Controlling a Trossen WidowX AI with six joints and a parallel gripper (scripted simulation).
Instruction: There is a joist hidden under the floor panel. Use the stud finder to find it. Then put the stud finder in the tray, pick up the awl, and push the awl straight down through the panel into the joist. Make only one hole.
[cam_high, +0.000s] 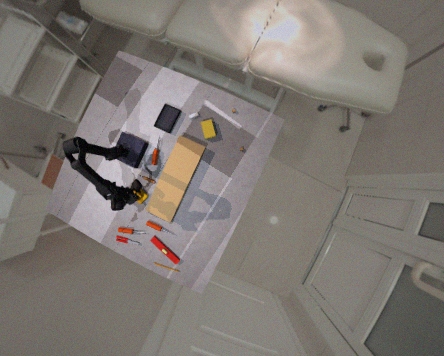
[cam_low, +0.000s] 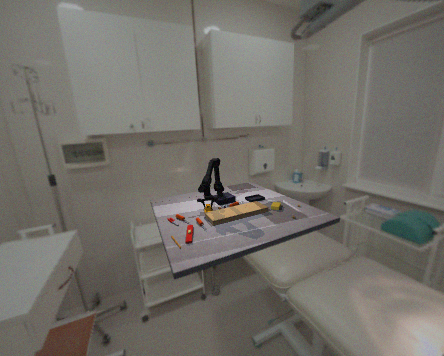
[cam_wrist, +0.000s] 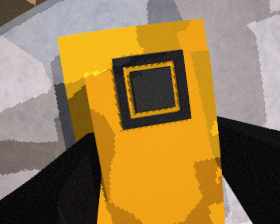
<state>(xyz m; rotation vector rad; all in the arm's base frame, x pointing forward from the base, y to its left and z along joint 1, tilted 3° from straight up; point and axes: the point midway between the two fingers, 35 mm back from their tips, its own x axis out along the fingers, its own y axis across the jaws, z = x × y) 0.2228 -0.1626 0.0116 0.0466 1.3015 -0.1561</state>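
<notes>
Right now my gripper tip is 11 cm to the right of the awl, 4 cm past it and 2 cm above it. Also, from my gripper tip: pencil 42 cm ahead, 29 cm to the right, 2 cm below; red level 35 cm ahead, 19 cm to the right, 1 cm below; yellow stud finder 2 cm above, 1 cm ahead.
</notes>
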